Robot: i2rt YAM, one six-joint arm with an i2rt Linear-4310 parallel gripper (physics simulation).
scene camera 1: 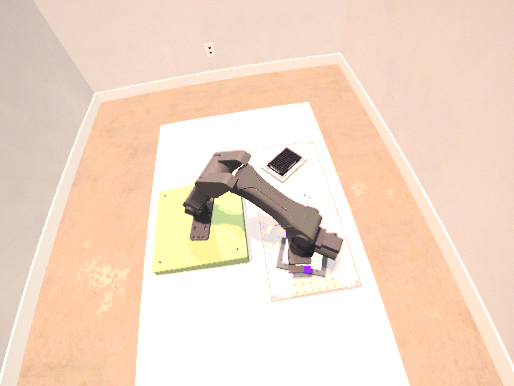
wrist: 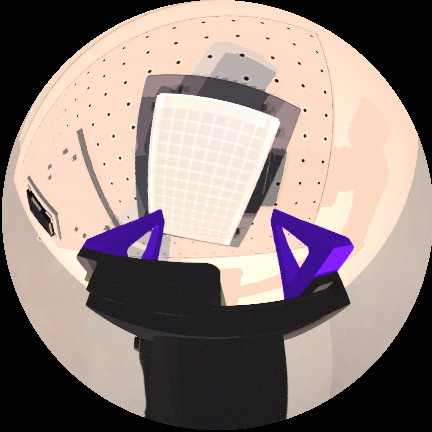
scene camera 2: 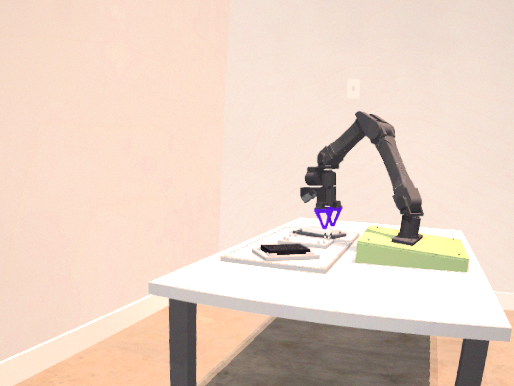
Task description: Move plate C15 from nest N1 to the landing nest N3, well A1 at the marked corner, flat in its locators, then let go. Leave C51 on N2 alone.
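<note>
A white gridded plate [wrist: 210,165] [scene camera 2: 315,230], which I take for C15, lies in a dark nest [wrist: 141,175] [scene camera 1: 280,256]. My gripper [wrist: 217,214] [scene camera 2: 327,226] [scene camera 1: 298,251] is open and empty, pointing down a little above this plate. In the wrist view its purple fingertips stand wide apart near the plate's lower end. A pale nest with small pins [scene camera 2: 305,241] [wrist: 75,187] stands in the middle, empty; I take it for N3. A black plate [scene camera 1: 285,161] [scene camera 2: 285,249] [wrist: 40,211], apparently C51, sits on a white nest [scene camera 1: 282,177]. No labels or well A1 mark are readable.
The nests stand on a pale perforated board [wrist: 315,70] [scene camera 1: 277,291] on the white table [scene camera 1: 210,320] [scene camera 2: 400,305]. The arm's base is on a yellow-green block [scene camera 1: 175,250] [scene camera 2: 415,257] beside the board. The arm covers part of the board in scene camera 1.
</note>
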